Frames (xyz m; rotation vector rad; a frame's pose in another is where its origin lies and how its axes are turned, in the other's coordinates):
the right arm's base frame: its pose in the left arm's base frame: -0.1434 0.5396 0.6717 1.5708 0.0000 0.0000
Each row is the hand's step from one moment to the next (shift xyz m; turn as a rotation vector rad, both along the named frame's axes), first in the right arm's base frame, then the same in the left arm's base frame.
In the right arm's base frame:
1: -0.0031 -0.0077 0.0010 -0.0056 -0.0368 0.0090
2: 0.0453 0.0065 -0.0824 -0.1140 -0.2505 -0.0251
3: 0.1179 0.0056 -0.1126 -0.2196 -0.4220 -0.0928
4: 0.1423 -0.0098 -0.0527 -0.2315 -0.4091 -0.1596
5: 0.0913 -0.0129 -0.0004 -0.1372 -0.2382 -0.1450
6: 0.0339 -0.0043 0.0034 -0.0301 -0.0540 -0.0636
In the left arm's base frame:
1: -0.0031 -0.0010 -0.0077 -0.0056 -0.0090 -0.0368
2: 0.0453 0.0824 0.0065 -0.1140 0.0251 -0.2505
3: 0.1179 0.1126 0.0056 -0.2196 0.0928 -0.4220
4: 0.1423 0.0527 -0.0098 -0.2315 0.1596 -0.4091
5: 0.0913 0.0004 -0.0129 -0.1372 0.1450 -0.2382
6: 0.0339 -0.0034 -0.0043 -0.0301 0.0636 -0.0540

